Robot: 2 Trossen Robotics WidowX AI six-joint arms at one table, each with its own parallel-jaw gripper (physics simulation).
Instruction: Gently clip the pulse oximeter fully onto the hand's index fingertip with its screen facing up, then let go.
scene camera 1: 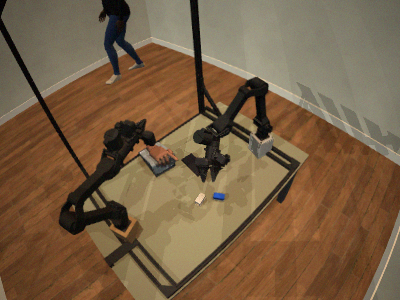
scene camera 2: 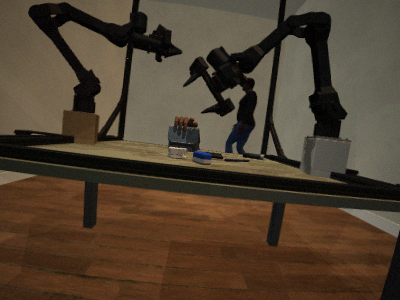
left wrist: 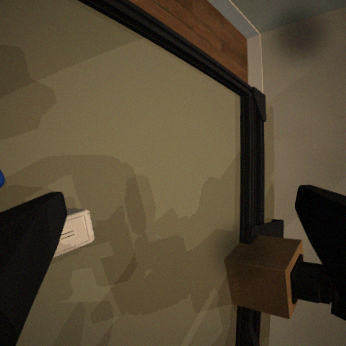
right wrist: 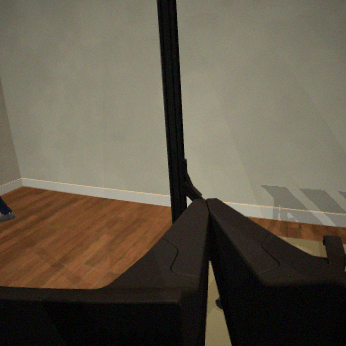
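Where they show: left gripper, fingertip midpoint: [scene camera 1: 208, 182] [scene camera 2: 192, 99] [left wrist: 181, 199]; right gripper, fingertip midpoint: [scene camera 1: 145, 119] [scene camera 2: 182, 52] [right wrist: 204, 209]; left arm's base, link origin: [scene camera 1: 262, 135] [scene camera 2: 326, 138]; right arm's base, link origin: [scene camera 1: 122, 224] [scene camera 2: 83, 113] [left wrist: 296, 277].
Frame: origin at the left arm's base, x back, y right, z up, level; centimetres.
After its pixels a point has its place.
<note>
The hand [scene camera 1: 159, 153] @[y 15.6, x -54.3, z 2.6 cm] [scene camera 2: 185, 122] @[y 10.6, x -52.1, z 0.8 cm] rests on a grey support [scene camera 2: 184, 137] @[y 13.5, x -52.6, z -5.9 cm], a pointing finger extended. A small blue-and-white rounded block [scene camera 1: 219, 196] @[y -15.6, x -37.7, z -9.1 cm] [scene camera 2: 202, 157] @[y -17.8, x -36.8, z -10.1 cm] lies on the table beside a small white block [scene camera 1: 200, 199] @[y -12.4, x -46.5, z -8.9 cm] [scene camera 2: 177, 152] @[y -13.0, x -45.7, z -10.3 cm] [left wrist: 79, 231] @[y -12.0, x -47.4, z -9.0 cm] with printed lines. I cannot tell for certain which one is the pulse oximeter; nothing is clipped on the fingertip that I can see. My left gripper [scene camera 1: 208, 179] @[y -14.1, x -42.6, z 5.7 cm] [scene camera 2: 194, 98] @[y -14.1, x -42.6, z 5.7 cm] [left wrist: 181, 199] @[y -14.1, x -42.6, z 5.7 cm] is open and empty, high above the table. My right gripper [scene camera 1: 145, 120] @[y 10.0, x -57.3, z 31.2 cm] [scene camera 2: 181, 51] @[y 10.0, x -57.3, z 31.2 cm] [right wrist: 204, 209] @[y 10.0, x -57.3, z 31.2 cm] is shut and empty, raised behind the hand.
A flat dark slab [scene camera 1: 190, 162] @[y 12.7, x -39.3, z -11.4 cm] lies between the hand and the left gripper in scene camera 1. A thin dark stick [scene camera 2: 236, 160] @[y 2.2, x -27.9, z -11.7 cm] and a dark cylinder [scene camera 2: 253, 156] @[y 25.3, x -20.1, z -11.0 cm] lie to its right in scene camera 2. Black frame posts [scene camera 1: 197, 55] @[y 46.6, x -13.2, z 33.0 cm] rise at the table's edge. A person [scene camera 1: 118, 37] stands beyond.
</note>
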